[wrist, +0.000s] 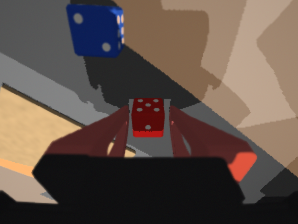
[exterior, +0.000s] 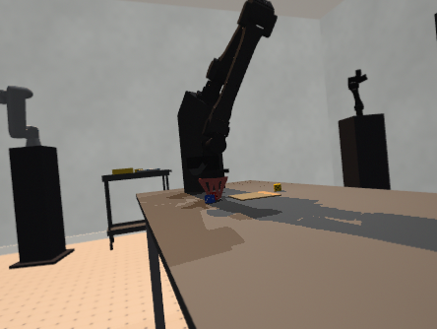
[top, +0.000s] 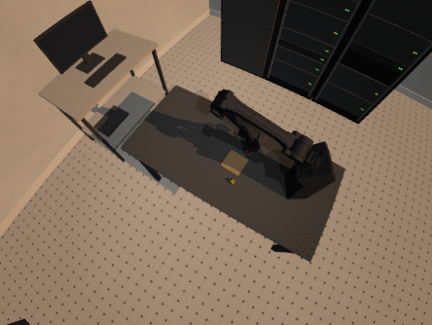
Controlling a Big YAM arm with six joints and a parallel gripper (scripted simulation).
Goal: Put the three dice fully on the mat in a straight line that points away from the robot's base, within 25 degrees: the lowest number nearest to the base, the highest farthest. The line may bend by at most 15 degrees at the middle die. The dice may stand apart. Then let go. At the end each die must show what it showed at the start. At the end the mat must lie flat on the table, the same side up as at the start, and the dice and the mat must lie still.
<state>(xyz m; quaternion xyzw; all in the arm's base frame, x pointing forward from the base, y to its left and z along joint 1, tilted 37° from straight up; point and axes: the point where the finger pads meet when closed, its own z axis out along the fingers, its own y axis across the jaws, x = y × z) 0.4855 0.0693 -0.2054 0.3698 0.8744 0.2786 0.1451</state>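
Right now the red die is right at my hand. Also, from my hand: tan mat: 130 mm to the left, 20 mm ahead, 10 mm below; blue die: 70 mm ahead, 20 mm to the right; yellow die: 240 mm to the left, 70 mm behind.
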